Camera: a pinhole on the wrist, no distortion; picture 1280 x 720 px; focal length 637.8 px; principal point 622.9 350.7 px. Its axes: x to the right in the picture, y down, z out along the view. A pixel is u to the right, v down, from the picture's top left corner.
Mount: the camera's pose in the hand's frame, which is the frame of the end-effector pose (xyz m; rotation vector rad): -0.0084 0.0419 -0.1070 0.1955 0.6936 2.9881
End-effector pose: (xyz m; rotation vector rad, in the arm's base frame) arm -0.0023 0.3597 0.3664 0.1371 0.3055 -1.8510
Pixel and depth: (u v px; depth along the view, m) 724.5 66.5 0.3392
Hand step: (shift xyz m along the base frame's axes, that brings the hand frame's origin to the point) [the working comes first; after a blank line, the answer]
In the camera's frame: 0.0540 -0.1511 0.3392

0.3249 -0.1181 0.0848
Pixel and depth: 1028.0 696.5 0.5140
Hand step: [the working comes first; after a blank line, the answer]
In the camera's frame: 0.3265 0.2787 0.5140

0.1557 0.0952 0.5489
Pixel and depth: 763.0 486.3 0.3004
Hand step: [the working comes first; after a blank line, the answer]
In the camera's frame: 0.0660 0.0639 0.3004

0.1377 -0.0556 0.1794
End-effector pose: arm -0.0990 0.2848 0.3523 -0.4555 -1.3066 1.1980
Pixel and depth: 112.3 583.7 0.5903
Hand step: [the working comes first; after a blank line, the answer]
In the camera's frame: -0.4726 0.2156 0.5903

-0.5340 0.3190 0.3394
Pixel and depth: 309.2 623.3 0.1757
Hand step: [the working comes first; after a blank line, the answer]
In the camera's frame: -0.0864 0.0751 0.1757

-0.1007 0.0755 0.0332
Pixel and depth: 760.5 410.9 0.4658
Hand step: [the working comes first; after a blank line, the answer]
In the camera's frame: 0.1005 0.0440 0.4658

-0.3820 -0.0733 -0.1037
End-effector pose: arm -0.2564 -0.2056 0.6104 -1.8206 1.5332 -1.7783
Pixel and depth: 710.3 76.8 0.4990
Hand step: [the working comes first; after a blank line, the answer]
In the camera's frame: 0.0684 -0.2143 0.4990

-0.0370 -0.3368 -0.3954
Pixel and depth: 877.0 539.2 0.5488
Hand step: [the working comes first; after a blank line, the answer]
In the camera's frame: 0.2186 0.1622 0.5488

0.3444 -0.2011 -0.3413
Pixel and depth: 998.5 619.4 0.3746
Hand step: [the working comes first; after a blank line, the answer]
In the camera's frame: 0.2206 0.1578 0.3746

0.2604 -0.0697 -0.2637
